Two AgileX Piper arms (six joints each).
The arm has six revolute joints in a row. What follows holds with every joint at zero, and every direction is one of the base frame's. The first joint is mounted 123.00 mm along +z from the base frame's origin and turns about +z. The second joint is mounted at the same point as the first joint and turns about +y. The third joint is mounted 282.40 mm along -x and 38.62 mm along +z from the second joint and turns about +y. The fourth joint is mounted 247.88 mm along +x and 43.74 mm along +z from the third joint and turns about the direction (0.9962, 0, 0.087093). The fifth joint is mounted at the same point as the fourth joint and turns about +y. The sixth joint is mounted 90.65 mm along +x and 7.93 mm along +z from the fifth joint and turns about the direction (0.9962, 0, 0.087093). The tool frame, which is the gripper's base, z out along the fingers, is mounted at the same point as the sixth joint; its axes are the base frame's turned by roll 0.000, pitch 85.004 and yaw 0.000 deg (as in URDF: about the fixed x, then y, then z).
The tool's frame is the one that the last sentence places.
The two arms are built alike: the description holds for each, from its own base.
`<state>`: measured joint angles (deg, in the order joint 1, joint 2, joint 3, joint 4, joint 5, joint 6); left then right.
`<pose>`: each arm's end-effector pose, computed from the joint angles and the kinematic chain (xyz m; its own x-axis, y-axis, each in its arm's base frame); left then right.
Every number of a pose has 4 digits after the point.
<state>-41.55 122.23 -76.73 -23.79 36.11 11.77 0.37 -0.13 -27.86 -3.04 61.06 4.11</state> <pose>0.2942 -0.2896 0.1101 -0.8079 0.5391 -0.2381 0.5880 0.7647 -0.2637 -0.0039 -0.0042 0.2732 -0.4680 0.0430 -0.8827 0.0561 0.9982 0.0188</pose>
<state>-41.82 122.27 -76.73 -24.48 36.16 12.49 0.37 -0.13 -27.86 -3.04 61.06 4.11</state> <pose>0.2925 -0.2915 0.1100 -0.8037 0.5450 -0.2388 0.5940 0.7579 -0.2696 -0.0039 -0.0042 0.2732 -0.4680 0.0430 -0.8827 0.0561 0.9982 0.0188</pose>
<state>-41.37 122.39 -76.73 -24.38 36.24 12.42 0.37 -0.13 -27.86 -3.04 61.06 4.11</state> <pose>0.2946 -0.2891 0.1091 -0.8083 0.5397 -0.2353 0.5877 0.7631 -0.2688 -0.0039 -0.0042 0.2732 -0.4680 0.0430 -0.8827 0.0561 0.9982 0.0188</pose>
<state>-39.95 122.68 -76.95 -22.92 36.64 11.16 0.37 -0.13 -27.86 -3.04 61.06 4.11</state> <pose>0.3023 -0.2808 0.1073 -0.8229 0.5219 -0.2245 0.5666 0.7831 -0.2565 -0.0039 -0.0042 0.2732 -0.4680 0.0430 -0.8827 0.0561 0.9982 0.0188</pose>
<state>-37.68 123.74 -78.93 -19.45 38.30 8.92 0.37 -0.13 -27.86 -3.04 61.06 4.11</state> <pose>0.3181 -0.2694 0.1061 -0.8373 0.5052 -0.2091 0.5440 0.8080 -0.2261 -0.0039 -0.0042 0.2732 -0.4680 0.0430 -0.8827 0.0561 0.9982 0.0188</pose>
